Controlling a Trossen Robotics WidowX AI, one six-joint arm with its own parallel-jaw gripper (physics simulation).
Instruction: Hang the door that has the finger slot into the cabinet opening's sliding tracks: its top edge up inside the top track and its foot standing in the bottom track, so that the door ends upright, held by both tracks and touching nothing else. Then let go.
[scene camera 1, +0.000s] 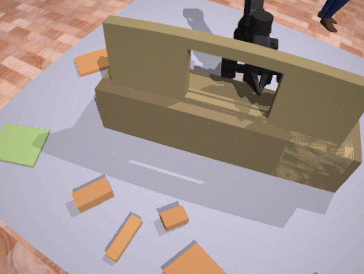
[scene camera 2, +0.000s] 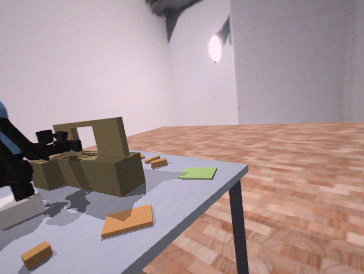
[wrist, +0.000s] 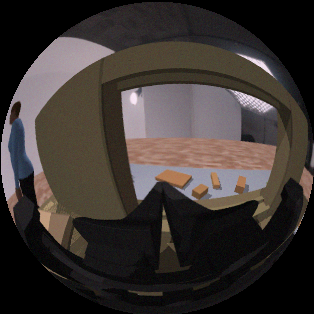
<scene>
The gripper (scene camera 1: 259, 94) is shut and holds nothing. Also in view: a tan door (wrist: 59, 225). Also in view: an olive cabinet (scene camera 2: 115, 171).
The gripper also shows in the wrist view (wrist: 161, 185). The olive cabinet shows as well in the wrist view (wrist: 79, 132). Scene camera 1 does not show the tan door, which is hidden by the olive cabinet.
</scene>
